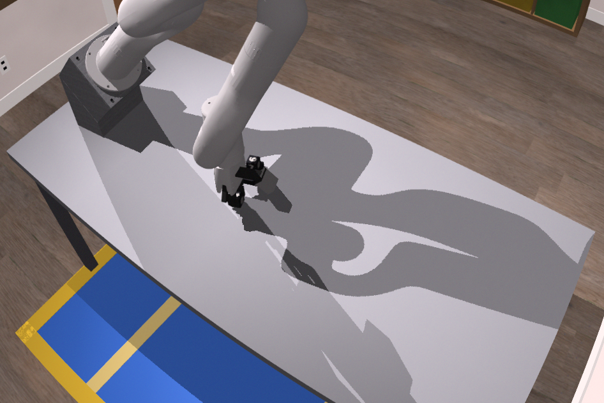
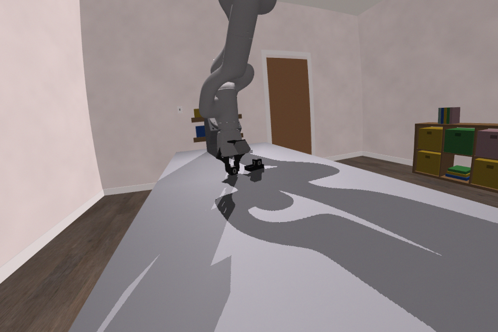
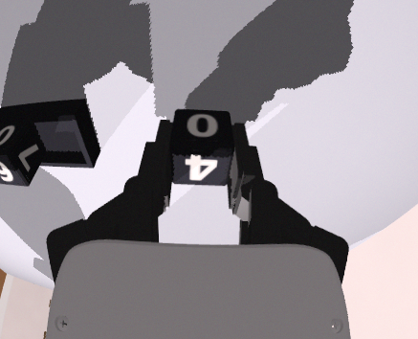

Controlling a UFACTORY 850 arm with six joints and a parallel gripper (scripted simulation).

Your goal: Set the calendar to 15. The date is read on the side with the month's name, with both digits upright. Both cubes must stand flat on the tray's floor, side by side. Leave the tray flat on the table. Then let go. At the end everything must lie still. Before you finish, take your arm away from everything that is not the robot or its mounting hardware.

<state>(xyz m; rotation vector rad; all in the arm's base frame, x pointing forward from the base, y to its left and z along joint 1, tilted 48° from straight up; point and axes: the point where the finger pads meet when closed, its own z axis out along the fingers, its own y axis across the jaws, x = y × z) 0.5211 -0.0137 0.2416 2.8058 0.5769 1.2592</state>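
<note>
Right now the black number cube is 10 mm below my hand. From my hand the other things lie so: black tray: 50 mm behind, 100 mm to the left, 20 mm below.
</note>
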